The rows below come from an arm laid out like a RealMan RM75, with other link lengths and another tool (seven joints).
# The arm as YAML. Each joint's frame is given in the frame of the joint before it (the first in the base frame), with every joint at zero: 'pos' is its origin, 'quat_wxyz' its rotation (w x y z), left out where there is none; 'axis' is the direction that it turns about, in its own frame. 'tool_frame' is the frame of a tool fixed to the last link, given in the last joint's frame.
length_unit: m
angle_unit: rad
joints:
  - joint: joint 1
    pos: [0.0, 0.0, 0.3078]
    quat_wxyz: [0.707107, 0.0, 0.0, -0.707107]
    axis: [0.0, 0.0, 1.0]
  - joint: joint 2
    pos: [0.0, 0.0, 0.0]
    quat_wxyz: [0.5, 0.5, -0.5, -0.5]
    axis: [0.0, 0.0, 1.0]
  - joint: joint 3
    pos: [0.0, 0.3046, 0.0]
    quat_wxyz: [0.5, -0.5, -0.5, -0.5]
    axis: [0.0, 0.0, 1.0]
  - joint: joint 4
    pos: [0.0, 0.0, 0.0]
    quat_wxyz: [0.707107, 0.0, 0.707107, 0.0]
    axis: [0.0, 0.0, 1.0]
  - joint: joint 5
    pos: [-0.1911, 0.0, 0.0]
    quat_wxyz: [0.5, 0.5, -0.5, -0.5]
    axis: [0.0, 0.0, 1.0]
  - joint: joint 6
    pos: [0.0, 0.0, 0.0]
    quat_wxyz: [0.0, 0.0, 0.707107, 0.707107]
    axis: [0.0, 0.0, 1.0]
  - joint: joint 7
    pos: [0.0, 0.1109, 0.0]
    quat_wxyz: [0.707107, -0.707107, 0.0, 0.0]
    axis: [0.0, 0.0, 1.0]
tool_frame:
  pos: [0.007, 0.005, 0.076]
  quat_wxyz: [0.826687, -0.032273, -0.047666, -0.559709]
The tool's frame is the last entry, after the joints.
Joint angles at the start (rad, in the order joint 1, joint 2, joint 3, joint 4, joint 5, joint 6, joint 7):
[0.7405, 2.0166, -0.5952, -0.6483, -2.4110, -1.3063, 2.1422]
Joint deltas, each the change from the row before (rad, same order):
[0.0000, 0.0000, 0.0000, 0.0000, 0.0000, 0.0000, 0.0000]
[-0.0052, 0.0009, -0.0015, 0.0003, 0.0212, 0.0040, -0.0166]
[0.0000, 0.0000, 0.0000, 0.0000, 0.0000, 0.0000, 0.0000]
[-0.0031, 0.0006, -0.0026, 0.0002, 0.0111, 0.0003, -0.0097]
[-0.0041, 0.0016, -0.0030, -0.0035, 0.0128, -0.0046, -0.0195]
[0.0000, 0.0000, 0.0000, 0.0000, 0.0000, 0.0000, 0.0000]
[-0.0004, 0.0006, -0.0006, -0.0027, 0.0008, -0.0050, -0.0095]
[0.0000, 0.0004, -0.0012, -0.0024, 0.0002, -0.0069, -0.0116]
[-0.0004, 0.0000, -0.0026, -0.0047, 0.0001, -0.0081, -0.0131]
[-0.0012, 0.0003, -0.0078, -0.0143, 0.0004, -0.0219, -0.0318]
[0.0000, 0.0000, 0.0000, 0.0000, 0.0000, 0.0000, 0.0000]
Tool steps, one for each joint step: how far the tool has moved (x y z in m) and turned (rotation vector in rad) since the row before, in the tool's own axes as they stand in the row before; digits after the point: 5 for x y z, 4 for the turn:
[0.00000, 0.00000, 0.00000, 0.0000, 0.0000, 0.0000]
[0.00089, 0.00068, -0.00034, -0.0139, 0.0124, -0.0052]
[0.00000, 0.00000, 0.00000, 0.0000, 0.0000, 0.0000]
[0.00062, -0.00026, -0.00004, -0.0047, 0.0069, -0.0048]
[0.00146, -0.00060, -0.00035, -0.0049, 0.0103, -0.0157]
[0.00000, 0.00000, 0.00000, 0.0000, 0.0000, 0.0000]
[0.00086, -0.00039, -0.00021, 0.0011, 0.0030, -0.0111]
[0.00114, -0.00065, -0.00016, 0.0031, 0.0038, -0.0142]
[0.00111, -0.00043, -0.00055, 0.0030, 0.0030, -0.0180]
[0.00309, -0.00100, -0.00157, 0.0079, 0.0078, -0.0463]
[0.00000, 0.00000, 0.00000, 0.0000, 0.0000, 0.0000]

